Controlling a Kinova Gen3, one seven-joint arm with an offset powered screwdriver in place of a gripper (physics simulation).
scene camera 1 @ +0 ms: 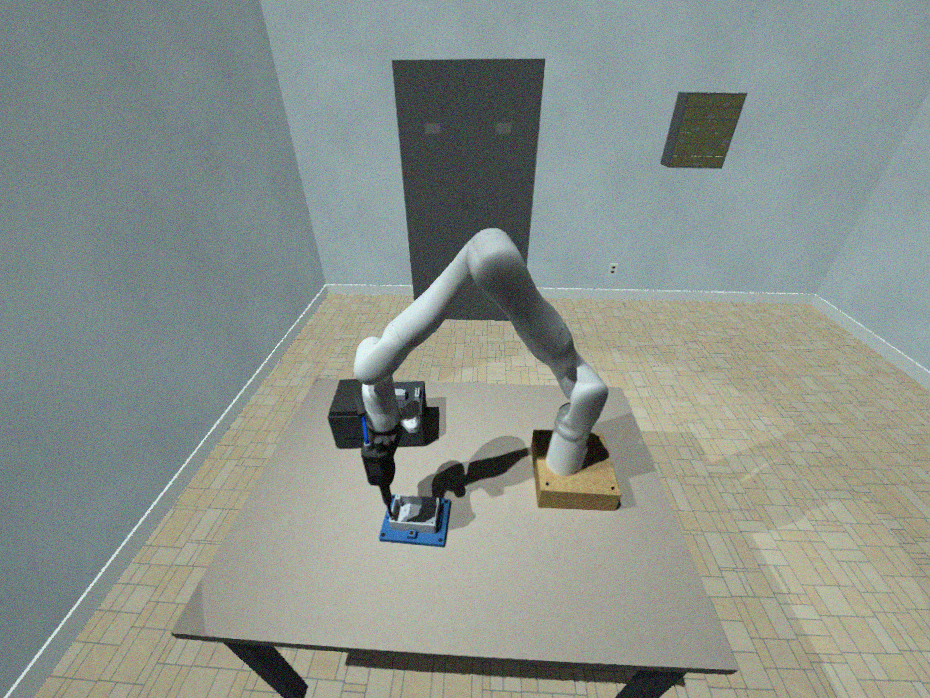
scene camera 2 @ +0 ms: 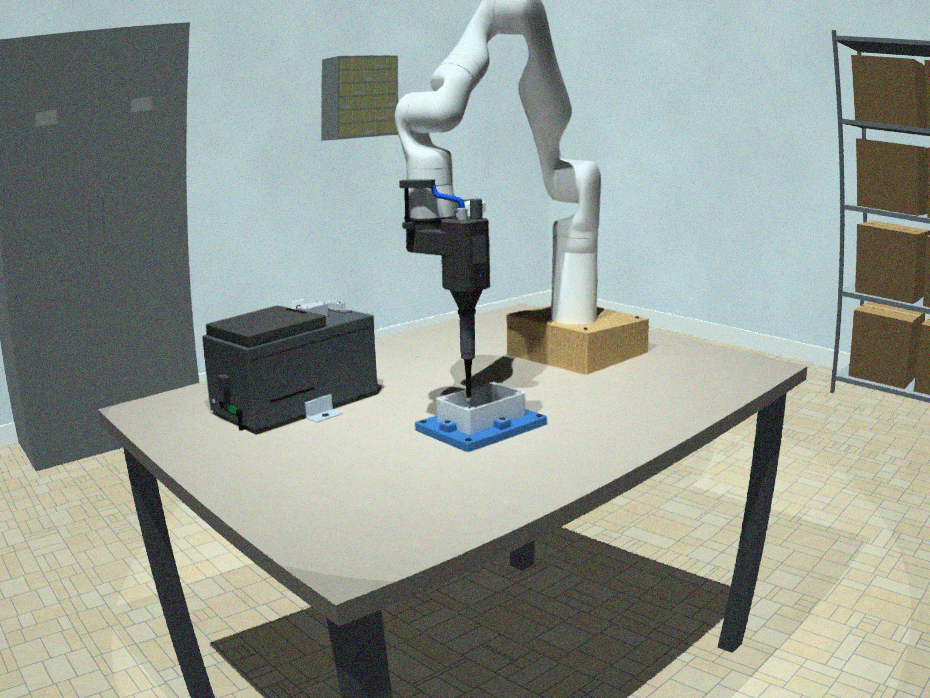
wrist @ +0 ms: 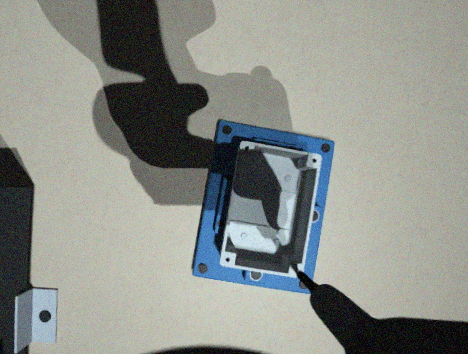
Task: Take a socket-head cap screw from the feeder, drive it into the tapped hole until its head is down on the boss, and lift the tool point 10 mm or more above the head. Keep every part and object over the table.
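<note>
The black screwdriver's tip (scene camera 1: 390, 516) (scene camera 2: 468, 396) (wrist: 294, 267) is at one corner of the grey open-topped housing (scene camera 1: 413, 525) (scene camera 2: 492, 412) (wrist: 251, 239). In the wrist view it overlaps the housing's lower right corner and hides the hole there. Whether it touches the boss, or a screw is on it, is too small to tell. Small dark holes show at other corners, such as the upper right hole (wrist: 314, 160) and lower left hole (wrist: 227, 259). The housing sits on a blue fixture plate (scene camera 1: 395, 536) (scene camera 2: 480, 438) (wrist: 207, 250). The black feeder box (scene camera 1: 347, 429) (scene camera 2: 311, 375) (wrist: 14, 240) stands apart from it.
The arm's base stands on a wooden block (scene camera 1: 576, 497) (scene camera 2: 555, 346). A light metal bracket (scene camera 2: 320, 407) (wrist: 45, 330) is at the feeder's side. The arm's shadow falls across the table (scene camera 1: 465, 593) (scene camera 2: 300, 488) (wrist: 390, 200) and the housing. The tabletop's edges show in both scene views.
</note>
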